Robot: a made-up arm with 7 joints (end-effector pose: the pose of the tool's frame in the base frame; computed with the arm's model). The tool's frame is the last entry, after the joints.
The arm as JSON. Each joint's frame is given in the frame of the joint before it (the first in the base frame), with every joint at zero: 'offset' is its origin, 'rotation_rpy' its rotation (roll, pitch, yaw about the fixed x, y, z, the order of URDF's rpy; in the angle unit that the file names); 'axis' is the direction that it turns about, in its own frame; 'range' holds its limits. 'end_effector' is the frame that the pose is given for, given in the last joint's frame.
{
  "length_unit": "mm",
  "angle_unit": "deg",
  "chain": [
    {
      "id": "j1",
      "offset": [
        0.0,
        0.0,
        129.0
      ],
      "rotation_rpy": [
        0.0,
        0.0,
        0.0
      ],
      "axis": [
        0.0,
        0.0,
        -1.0
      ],
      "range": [
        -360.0,
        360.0
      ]
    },
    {
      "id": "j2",
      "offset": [
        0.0,
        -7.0,
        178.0
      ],
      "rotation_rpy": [
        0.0,
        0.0,
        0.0
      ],
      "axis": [
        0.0,
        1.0,
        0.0
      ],
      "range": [
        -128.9,
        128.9
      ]
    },
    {
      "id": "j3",
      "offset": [
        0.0,
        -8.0,
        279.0
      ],
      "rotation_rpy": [
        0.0,
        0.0,
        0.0
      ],
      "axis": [
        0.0,
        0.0,
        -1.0
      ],
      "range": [
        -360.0,
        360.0
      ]
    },
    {
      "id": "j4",
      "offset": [
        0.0,
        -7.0,
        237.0
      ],
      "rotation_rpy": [
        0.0,
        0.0,
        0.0
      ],
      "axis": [
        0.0,
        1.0,
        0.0
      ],
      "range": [
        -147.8,
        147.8
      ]
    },
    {
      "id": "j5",
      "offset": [
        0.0,
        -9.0,
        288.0
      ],
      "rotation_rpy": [
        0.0,
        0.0,
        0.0
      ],
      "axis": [
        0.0,
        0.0,
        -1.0
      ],
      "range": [
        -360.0,
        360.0
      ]
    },
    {
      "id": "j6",
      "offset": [
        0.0,
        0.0,
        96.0
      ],
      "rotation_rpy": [
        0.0,
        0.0,
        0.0
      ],
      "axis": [
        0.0,
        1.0,
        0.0
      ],
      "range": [
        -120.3,
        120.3
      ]
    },
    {
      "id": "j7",
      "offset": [
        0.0,
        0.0,
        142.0
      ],
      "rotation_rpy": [
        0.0,
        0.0,
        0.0
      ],
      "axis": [
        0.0,
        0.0,
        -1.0
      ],
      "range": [
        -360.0,
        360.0
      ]
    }
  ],
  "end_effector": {
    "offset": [
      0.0,
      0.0,
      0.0
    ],
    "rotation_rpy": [
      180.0,
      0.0,
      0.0
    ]
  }
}
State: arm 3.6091 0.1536 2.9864 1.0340 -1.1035 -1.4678 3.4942
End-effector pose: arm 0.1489 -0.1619 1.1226 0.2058 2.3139 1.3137
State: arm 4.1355 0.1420 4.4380 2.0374 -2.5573 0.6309 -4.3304
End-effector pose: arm -0.3071 -0.3270 0.6799 -1.4412 0.9667 0.2801
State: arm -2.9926 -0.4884 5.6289 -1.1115 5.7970 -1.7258 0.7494
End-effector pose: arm 0.5281 0.2349 0.6882 0.8287 -0.0342 1.1975
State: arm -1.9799 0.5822 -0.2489 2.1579 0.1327 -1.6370 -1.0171
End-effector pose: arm -0.2951 0.4702 0.4550 -0.2696 2.2850 -1.1512
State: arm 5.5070 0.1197 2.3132 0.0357 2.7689 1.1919 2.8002
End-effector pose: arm 0.0243 0.1742 1.2538 1.9229 -0.7651 0.9640
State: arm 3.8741 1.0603 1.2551 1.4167 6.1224 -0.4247 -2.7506
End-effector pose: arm -0.1382 0.7923 0.5115 0.2382 -2.1003 1.8728
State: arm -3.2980 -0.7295 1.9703 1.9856 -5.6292 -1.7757 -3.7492
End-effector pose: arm 0.3118 0.4359 0.6066 2.5000 -1.1542 0.0910
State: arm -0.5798 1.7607 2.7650 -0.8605 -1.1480 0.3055 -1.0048
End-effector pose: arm 0.5985 0.5166 -0.2143 0.6959 -0.0732 -1.7740
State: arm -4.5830 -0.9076 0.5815 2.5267 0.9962 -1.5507 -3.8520
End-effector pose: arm -0.0839 0.0216 0.6907 -1.5467 -2.0647 -0.0360
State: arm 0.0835 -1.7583 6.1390 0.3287 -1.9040 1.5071 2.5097
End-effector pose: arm -0.8867 0.1882 0.2027 0.5541 -1.2594 2.0400
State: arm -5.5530 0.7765 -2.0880 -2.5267 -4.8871 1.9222 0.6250
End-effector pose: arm 0.1728 -0.3247 0.3261 -0.6525 -1.1453 0.5999
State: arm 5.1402 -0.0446 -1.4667 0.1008 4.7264 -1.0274 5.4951
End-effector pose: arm 0.0272 0.0953 1.2836 1.6682 -1.3825 0.2369
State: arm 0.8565 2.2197 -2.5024 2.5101 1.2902 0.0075 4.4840
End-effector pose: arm 0.2810 -0.0436 0.4422 0.1791 -2.9634 0.8035
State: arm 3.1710 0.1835 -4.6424 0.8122 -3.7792 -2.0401 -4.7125
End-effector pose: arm -0.1488 0.3250 0.9510 -0.4654 0.3858 -2.7835
